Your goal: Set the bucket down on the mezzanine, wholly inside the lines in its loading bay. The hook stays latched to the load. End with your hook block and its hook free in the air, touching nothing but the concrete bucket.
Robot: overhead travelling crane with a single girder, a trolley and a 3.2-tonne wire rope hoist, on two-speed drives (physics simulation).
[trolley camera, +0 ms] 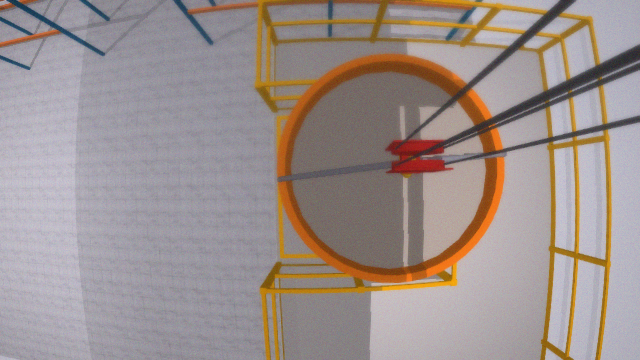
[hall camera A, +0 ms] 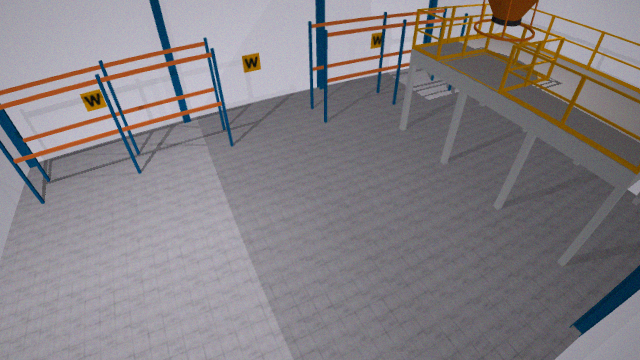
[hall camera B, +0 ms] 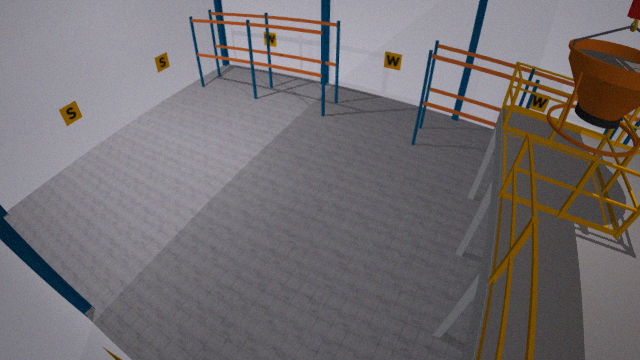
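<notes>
The orange concrete bucket (hall camera A: 511,9) (hall camera B: 600,85) (trolley camera: 392,62) hangs upright above the mezzanine (hall camera A: 480,65) (hall camera B: 557,280) (trolley camera: 325,320), its base ring in the air and overlapping the railings in both hall views. My hook (hall camera B: 634,25) (trolley camera: 407,174), under the red hook block, is latched to the bucket's bail. The hook block does not show in hall camera A. In the trolley view, part of the loading bay's yellow line (trolley camera: 281,200) shows left of the bucket; the bucket hides the rest, so its place over the bay cannot be fully told.
Yellow railings (hall camera A: 574,100) (hall camera B: 533,260) (trolley camera: 552,200) edge the mezzanine, with railed corners on both sides of the bay opening. Blue and orange racks (hall camera A: 120,130) (hall camera B: 252,60) stand along the wall. Several ropes run from the hook block to the upper right in the trolley view.
</notes>
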